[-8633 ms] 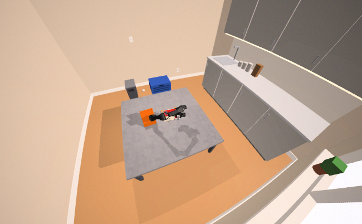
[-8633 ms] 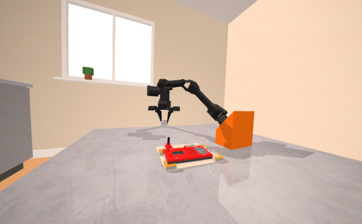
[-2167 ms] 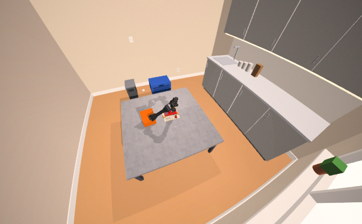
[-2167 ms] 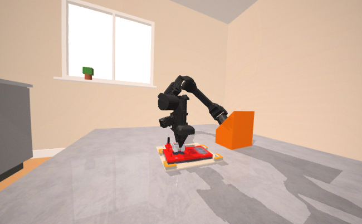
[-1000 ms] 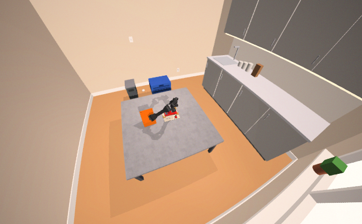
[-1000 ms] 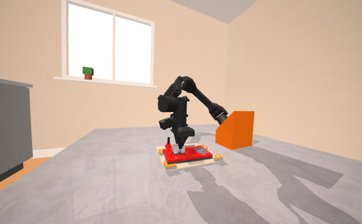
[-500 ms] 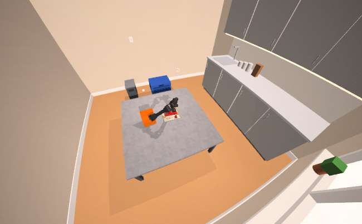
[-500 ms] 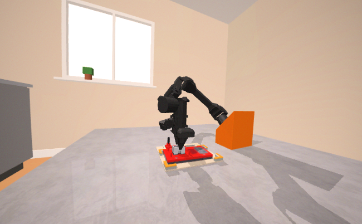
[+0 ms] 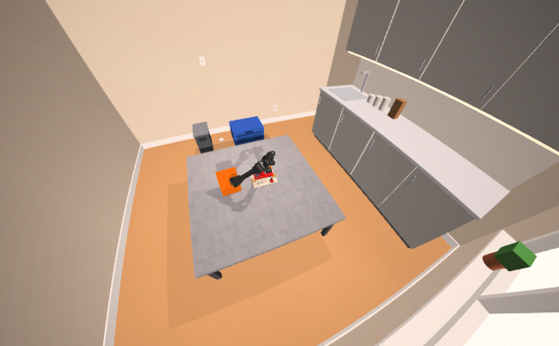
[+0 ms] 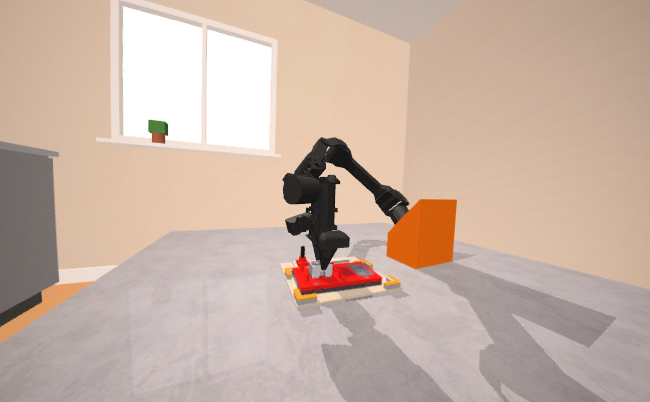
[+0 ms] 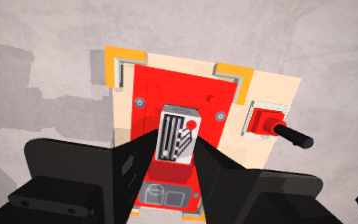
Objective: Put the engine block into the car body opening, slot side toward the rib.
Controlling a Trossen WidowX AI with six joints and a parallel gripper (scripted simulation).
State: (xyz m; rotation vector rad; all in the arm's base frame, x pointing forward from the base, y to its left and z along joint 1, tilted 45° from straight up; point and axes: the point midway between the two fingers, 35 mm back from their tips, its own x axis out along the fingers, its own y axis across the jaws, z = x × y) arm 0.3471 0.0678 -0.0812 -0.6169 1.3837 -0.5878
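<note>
The engine block is 1 cm below my gripper tip. Round my gripper tip: black upright piece (2 cm ahead, 11 cm to the right, 1 cm below).
</note>
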